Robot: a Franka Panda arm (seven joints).
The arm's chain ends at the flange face. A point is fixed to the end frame.
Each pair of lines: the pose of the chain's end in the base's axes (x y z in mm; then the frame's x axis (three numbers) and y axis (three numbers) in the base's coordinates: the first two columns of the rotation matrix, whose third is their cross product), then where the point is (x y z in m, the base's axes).
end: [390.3 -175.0 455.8 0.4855 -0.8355 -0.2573 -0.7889 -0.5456 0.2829]
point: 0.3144 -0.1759 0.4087
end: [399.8 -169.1 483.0 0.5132 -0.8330 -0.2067 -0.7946 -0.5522 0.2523]
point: 0.3268 -0.1726 0.4318
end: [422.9 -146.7 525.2 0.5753 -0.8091 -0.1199 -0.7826 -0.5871 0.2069]
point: 0.3552 -0.1567 0.4679
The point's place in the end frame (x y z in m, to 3 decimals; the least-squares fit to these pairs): -0.024 0.047 0.072
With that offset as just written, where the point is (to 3 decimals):
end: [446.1 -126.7 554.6 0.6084 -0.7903 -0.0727 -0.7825 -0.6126 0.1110]
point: 0.385 -0.137 0.490
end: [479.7 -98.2 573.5 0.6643 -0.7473 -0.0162 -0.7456 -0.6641 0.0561]
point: 0.425 -0.113 0.505
